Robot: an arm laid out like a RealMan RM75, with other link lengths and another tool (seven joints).
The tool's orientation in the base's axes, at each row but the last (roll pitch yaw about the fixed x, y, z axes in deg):
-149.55, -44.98, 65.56
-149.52, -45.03, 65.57
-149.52, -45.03, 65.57
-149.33, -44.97, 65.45
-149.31, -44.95, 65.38
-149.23, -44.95, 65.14
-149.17, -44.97, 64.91
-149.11, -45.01, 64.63
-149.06, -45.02, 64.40
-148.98, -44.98, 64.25
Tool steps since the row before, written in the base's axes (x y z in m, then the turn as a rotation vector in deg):
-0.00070, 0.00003, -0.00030, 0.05, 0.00, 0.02
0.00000, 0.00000, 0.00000, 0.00, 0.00, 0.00
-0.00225, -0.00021, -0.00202, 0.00, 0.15, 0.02
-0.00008, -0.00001, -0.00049, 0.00, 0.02, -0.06
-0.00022, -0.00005, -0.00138, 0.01, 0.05, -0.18
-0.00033, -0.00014, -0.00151, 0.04, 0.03, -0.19
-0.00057, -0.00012, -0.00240, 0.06, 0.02, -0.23
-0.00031, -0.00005, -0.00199, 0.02, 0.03, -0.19
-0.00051, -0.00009, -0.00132, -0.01, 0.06, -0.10
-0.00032, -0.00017, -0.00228, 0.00, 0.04, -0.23
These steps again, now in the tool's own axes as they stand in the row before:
-0.00040, -0.00055, 0.00035, 0.03, 0.04, -0.02
0.00000, 0.00000, 0.00000, 0.00, 0.00, 0.00
-0.00222, -0.00137, 0.00154, 0.11, -0.01, 0.10
-0.00038, 0.00010, 0.00031, -0.03, 0.02, 0.05
-0.00107, 0.00029, 0.00085, -0.09, 0.07, 0.15
-0.00125, 0.00024, 0.00088, -0.10, 0.11, 0.13
-0.00194, 0.00034, 0.00148, -0.13, 0.14, 0.14
-0.00153, 0.00044, 0.00123, -0.11, 0.09, 0.13
-0.00115, 0.00001, 0.00083, -0.04, 0.02, 0.11
-0.00182, 0.00054, 0.00132, -0.14, 0.08, 0.17

